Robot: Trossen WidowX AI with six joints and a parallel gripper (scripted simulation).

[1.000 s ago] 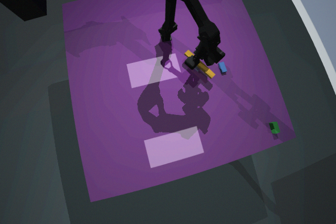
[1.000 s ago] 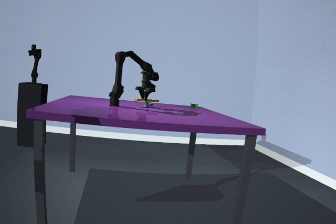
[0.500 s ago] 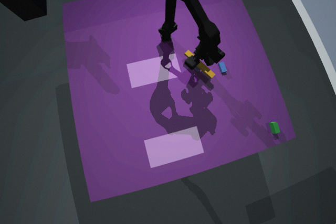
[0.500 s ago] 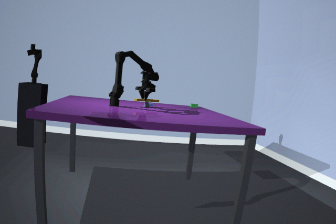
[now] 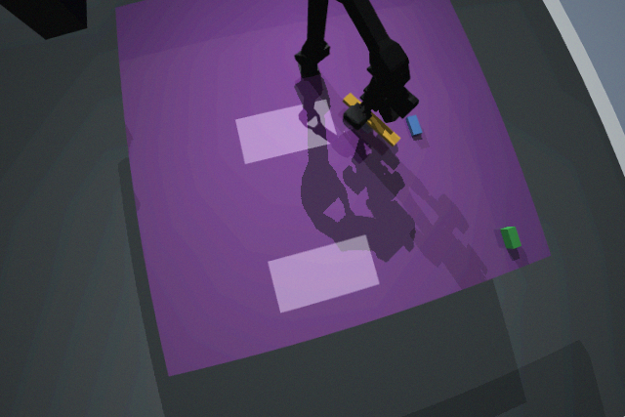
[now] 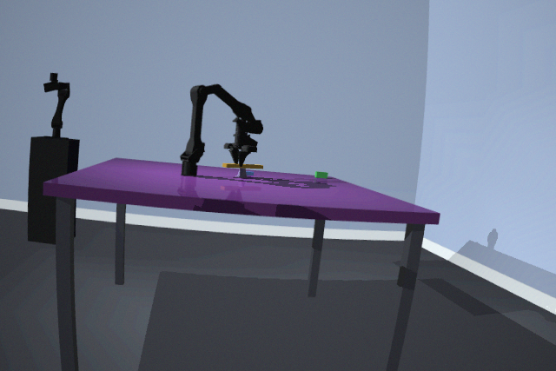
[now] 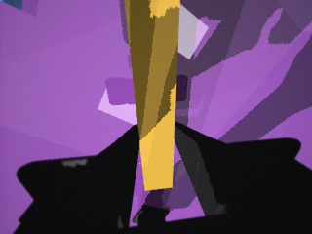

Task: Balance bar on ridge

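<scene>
Right now my gripper tip is 2 cm short of the grey ridge, 1 cm to the right of it and 1 cm above it. The rest, counted from my gripper tip: green block 51 cm ahead, 38 cm to the left, 3 cm below; yellow bar 2 cm ahead, 1 cm to the left; blue block 17 cm to the left, 6 cm ahead, 4 cm below.
</scene>
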